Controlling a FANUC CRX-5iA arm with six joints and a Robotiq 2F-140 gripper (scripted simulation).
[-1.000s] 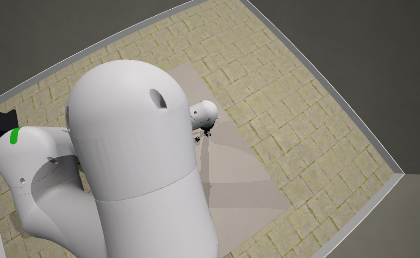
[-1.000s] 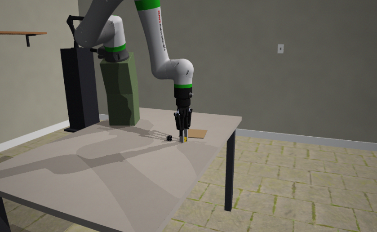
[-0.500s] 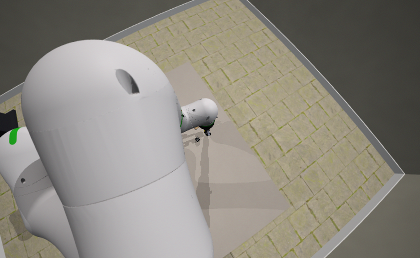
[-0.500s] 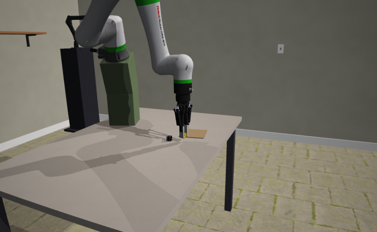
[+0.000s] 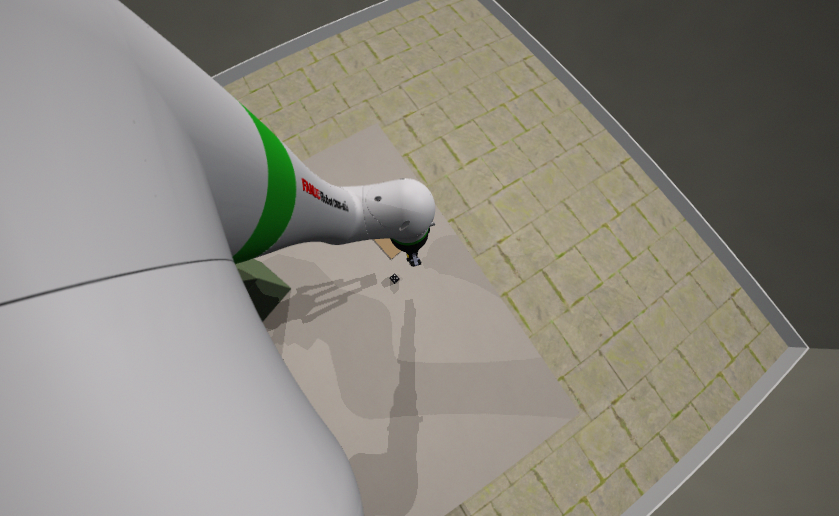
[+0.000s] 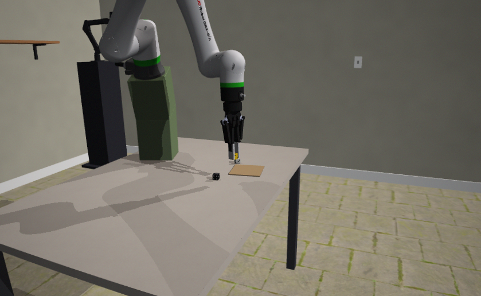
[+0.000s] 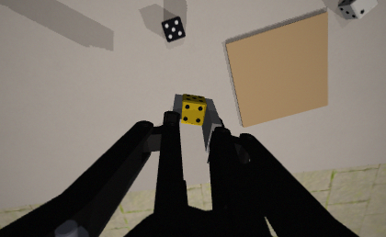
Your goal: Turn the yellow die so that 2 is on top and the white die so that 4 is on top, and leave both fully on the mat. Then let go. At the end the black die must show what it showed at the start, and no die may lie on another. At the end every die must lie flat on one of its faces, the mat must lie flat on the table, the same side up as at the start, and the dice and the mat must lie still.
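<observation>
The black die is 120 mm below my hand, 80 mm behind it and 10 mm to the right of it. Round my hand: tan mat: 140 mm to the left, 130 mm below; then white die: 220 mm to the left, 120 mm below, 80 mm behind; then yellow die: 20 mm below.
</observation>
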